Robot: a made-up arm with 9 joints. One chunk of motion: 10 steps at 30 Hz.
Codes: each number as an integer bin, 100 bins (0 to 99) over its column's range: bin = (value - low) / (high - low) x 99, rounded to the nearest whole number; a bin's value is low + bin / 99 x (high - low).
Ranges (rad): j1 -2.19..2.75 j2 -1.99..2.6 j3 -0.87..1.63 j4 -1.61..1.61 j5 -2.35..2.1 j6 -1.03..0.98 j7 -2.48..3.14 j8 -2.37..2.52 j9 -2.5..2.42
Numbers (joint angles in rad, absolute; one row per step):
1: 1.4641 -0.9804 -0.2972 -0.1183 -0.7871 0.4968 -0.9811 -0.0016 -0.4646
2: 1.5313 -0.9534 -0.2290 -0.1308 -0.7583 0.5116 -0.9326 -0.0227 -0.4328
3: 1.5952 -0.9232 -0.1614 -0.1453 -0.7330 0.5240 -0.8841 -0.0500 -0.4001
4: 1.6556 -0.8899 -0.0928 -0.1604 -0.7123 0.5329 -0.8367 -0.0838 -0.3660
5: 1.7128 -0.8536 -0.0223 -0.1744 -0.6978 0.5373 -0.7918 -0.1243 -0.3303
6: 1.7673 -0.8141 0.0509 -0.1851 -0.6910 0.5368 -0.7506 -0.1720 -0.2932
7: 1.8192 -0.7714 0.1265 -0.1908 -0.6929 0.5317 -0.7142 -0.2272 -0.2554
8: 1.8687 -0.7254 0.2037 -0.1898 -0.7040 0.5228 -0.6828 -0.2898 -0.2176
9: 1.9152 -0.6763 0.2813 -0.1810 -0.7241 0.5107 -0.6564 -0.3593 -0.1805
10: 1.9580 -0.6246 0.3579 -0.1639 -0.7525 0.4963 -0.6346 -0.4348 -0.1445
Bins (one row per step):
1: 73 22 23 46 35 75 26 48 41
2: 75 22 25 45 35 76 27 48 42
3: 76 23 28 45 36 77 28 47 42
4: 77 24 31 45 36 77 29 46 43
5: 78 25 34 44 37 77 30 45 44
6: 79 25 36 44 37 77 30 44 44
7: 80 26 39 44 37 77 31 43 45
8: 81 27 43 44 37 76 32 42 46
9: 82 28 46 44 36 76 32 41 47
10: 83 29 49 44 36 75 33 39 47

